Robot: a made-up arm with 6 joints.
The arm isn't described. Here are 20 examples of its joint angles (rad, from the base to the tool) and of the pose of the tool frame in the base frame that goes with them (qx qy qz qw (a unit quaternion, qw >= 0); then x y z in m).
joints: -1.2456 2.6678 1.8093 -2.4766 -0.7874 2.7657
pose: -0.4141 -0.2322 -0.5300 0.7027 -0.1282 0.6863 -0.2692
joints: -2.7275 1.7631 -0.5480 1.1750 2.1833 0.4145
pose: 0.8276 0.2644 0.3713 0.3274 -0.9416 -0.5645 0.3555
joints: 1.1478 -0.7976 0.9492 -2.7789 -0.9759 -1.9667
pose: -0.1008 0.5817 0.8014 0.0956 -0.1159 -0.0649 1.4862
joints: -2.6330 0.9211 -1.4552 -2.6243 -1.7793 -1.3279
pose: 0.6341 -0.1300 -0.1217 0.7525 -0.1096 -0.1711 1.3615
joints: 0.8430 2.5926 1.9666 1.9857 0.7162 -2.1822
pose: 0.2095 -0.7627 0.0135 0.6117 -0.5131 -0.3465 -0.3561
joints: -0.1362 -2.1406 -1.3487 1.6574 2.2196 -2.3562
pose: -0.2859 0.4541 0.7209 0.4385 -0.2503 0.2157 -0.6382
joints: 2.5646 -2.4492 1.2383 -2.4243 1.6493 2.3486
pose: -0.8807 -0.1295 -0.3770 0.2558 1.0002 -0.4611 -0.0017
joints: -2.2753 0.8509 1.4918 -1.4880 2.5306 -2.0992
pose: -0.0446 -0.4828 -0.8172 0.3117 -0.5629 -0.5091 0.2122
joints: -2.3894 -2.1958 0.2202 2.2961 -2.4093 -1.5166
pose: 0.0711 -0.3119 -0.0430 0.9465 0.7200 0.8466 -0.1934
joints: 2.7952 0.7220 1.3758 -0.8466 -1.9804 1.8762
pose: 0.4376 0.1363 -0.4628 0.7587 -0.9461 0.1710 0.4081
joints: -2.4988 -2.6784 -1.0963 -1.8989 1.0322 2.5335
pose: -0.8123 0.2177 0.5317 0.0998 -0.3040 -0.0150 -0.9258
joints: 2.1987 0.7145 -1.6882 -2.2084 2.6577 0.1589
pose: -0.1769 -0.9101 -0.3235 0.1889 0.1266 -0.0589 1.0196
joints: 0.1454 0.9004 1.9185 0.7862 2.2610 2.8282
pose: -0.5721 0.0820 0.7001 0.4194 0.4503 0.2192 -0.0234
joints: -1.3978 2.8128 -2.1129 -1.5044 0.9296 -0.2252
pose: -0.4404 -0.3265 0.8214 0.1569 -0.0380 -0.7553 0.3620
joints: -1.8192 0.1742 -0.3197 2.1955 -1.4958 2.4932
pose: -0.6572 -0.2071 0.7206 0.0776 -0.1819 0.0045 1.5814
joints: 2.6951 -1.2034 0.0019 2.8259 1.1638 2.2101
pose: 0.8935 0.2170 0.2701 0.2858 1.2356 -0.6100 0.6008
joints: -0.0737 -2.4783 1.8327 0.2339 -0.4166 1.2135
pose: -0.3461 -0.2935 0.5811 0.6756 -0.9613 0.1298 0.5497
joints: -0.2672 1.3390 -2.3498 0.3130 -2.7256 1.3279
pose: 0.6362 0.7387 0.0878 0.2046 -0.0296 0.0528 0.6426
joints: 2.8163 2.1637 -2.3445 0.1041 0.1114 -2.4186
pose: 0.0505 0.1194 0.2947 0.9468 -0.2960 0.1100 0.9290
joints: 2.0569 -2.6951 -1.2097 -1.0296 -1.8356 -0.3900
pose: -0.4262 -0.2285 0.7880 0.3810 -0.3288 0.2068 -0.7288
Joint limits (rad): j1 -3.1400..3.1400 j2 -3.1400..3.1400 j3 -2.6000..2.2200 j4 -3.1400..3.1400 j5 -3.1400..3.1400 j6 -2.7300..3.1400
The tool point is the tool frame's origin. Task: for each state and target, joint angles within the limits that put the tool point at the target. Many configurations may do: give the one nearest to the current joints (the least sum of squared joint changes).
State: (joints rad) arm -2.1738 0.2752 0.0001 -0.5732 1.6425 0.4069
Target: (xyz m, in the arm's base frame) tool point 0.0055 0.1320 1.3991
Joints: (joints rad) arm -2.1079 -0.3190 0.2556 -0.7170 2.1673 0.3333
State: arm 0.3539 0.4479 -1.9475 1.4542 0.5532 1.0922
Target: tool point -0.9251 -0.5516 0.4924
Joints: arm 0.6465 -0.2664 -1.6086 1.4263 0.3708 1.1115
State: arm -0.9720 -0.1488 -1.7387 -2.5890 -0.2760 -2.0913
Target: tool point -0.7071 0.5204 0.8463
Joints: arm -0.5791 0.2596 -1.8281 -2.5985 -0.2267 -2.0875
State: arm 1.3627 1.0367 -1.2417 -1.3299 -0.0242 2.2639
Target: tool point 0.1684 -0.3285 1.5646
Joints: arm 1.9698 0.3868 -1.0558 -1.3813 0.2239 2.2516
